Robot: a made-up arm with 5 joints. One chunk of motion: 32 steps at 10 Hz.
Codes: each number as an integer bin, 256 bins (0 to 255) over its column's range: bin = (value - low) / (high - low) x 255, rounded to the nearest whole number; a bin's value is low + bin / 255 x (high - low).
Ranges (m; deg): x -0.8..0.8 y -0.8..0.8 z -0.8..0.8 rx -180..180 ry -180..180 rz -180..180
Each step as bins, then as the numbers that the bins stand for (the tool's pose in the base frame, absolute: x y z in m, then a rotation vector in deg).
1 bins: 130 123 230 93 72 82
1 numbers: 0.0157 -0.0282 0.6431 -48.71 -78.35 -64.24
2 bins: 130 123 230 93 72 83
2 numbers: 0.0157 -0.0282 0.6431 -48.71 -78.35 -62.82
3 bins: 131 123 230 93 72 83
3 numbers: 0.0220 -0.0282 0.6431 -48.71 -78.35 -62.82
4 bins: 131 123 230 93 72 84
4 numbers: 0.0220 -0.0282 0.6431 -48.71 -78.35 -61.41
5 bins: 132 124 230 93 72 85
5 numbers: 0.0282 -0.0220 0.6431 -48.71 -78.35 -60.00
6 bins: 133 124 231 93 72 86
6 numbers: 0.0345 -0.0220 0.6494 -48.71 -78.35 -58.59
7 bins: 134 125 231 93 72 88
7 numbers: 0.0408 -0.0157 0.6494 -48.71 -78.35 -55.76
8 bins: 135 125 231 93 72 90
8 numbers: 0.0471 -0.0157 0.6494 -48.71 -78.35 -52.94
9 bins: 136 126 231 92 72 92
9 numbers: 0.0533 -0.0094 0.6494 -50.12 -78.35 -50.12
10 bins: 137 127 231 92 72 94
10 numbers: 0.0596 -0.0031 0.6494 -50.12 -78.35 -47.29
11 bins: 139 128 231 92 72 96
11 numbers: 0.0722 0.0031 0.6494 -50.12 -78.35 -44.47
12 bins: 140 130 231 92 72 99
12 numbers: 0.0784 0.0157 0.6494 -50.12 -78.35 -40.24
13 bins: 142 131 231 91 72 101
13 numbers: 0.0910 0.0220 0.6494 -51.53 -78.35 -37.41
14 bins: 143 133 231 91 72 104
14 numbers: 0.0973 0.0345 0.6494 -51.53 -78.35 -33.18
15 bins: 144 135 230 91 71 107
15 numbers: 0.1035 0.0471 0.6431 -51.53 -79.76 -28.94
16 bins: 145 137 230 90 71 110
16 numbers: 0.1098 0.0596 0.6431 -52.94 -79.76 -24.71
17 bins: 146 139 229 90 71 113
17 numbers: 0.1161 0.0722 0.6369 -52.94 -79.76 -20.47
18 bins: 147 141 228 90 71 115
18 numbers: 0.1224 0.0847 0.6306 -52.94 -79.76 -17.65
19 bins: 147 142 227 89 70 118
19 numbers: 0.1224 0.0910 0.6243 -54.35 -81.18 -13.41
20 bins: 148 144 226 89 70 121
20 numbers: 0.1286 0.1035 0.6180 -54.35 -81.18 -9.18
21 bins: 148 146 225 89 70 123
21 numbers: 0.1286 0.1161 0.6118 -54.35 -81.18 -6.35
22 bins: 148 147 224 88 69 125
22 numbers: 0.1286 0.1224 0.6055 -55.76 -82.59 -3.53
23 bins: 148 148 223 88 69 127
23 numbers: 0.1286 0.1286 0.5992 -55.76 -82.59 -0.71
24 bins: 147 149 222 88 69 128
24 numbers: 0.1224 0.1349 0.5929 -55.76 -82.59 0.71
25 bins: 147 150 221 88 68 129
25 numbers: 0.1224 0.1412 0.5867 -55.76 -84.00 2.12
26 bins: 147 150 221 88 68 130
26 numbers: 0.1224 0.1412 0.5867 -55.76 -84.00 3.53
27 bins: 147 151 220 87 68 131
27 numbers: 0.1224 0.1475 0.5804 -57.18 -84.00 4.94
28 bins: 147 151 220 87 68 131
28 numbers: 0.1224 0.1475 0.5804 -57.18 -84.00 4.94
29 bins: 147 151 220 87 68 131
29 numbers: 0.1224 0.1475 0.5804 -57.18 -84.00 4.94
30 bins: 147 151 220 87 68 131
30 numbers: 0.1224 0.1475 0.5804 -57.18 -84.00 4.94
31 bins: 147 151 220 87 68 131
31 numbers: 0.1224 0.1475 0.5804 -57.18 -84.00 4.94
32 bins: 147 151 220 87 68 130
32 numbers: 0.1224 0.1475 0.5804 -57.18 -84.00 3.53
